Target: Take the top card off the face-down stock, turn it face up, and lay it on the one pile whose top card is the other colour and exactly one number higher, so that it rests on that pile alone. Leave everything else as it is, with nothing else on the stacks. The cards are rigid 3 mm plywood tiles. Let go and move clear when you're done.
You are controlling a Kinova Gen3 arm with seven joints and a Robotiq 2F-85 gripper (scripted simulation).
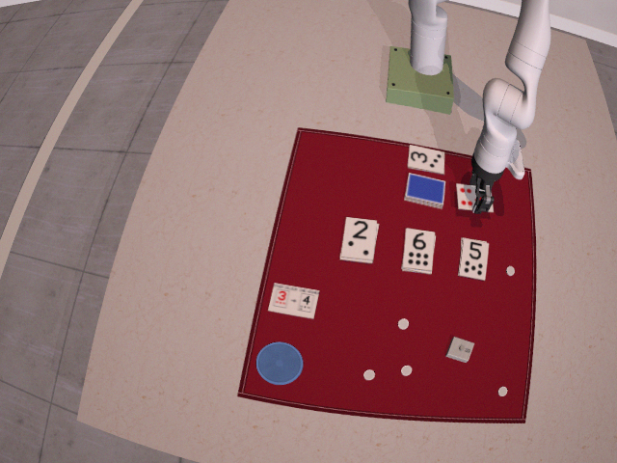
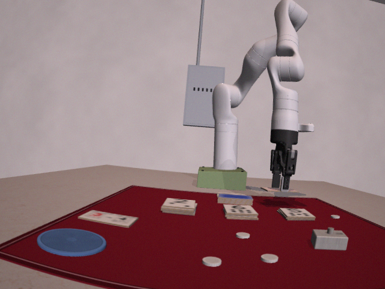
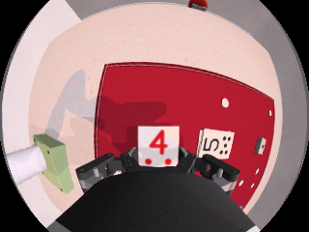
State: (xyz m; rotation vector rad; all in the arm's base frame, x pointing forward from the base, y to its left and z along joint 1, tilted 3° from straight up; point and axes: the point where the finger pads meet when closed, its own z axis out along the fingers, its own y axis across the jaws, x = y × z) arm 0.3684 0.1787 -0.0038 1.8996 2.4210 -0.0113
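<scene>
My hand is 19 cm short of the red mat, 10 cm to the left of it and 7 cm above it. From my hand the other things lie so: grey knobbed block (33 cm ahead, 4 cm to the left, 4 cm below).
</scene>
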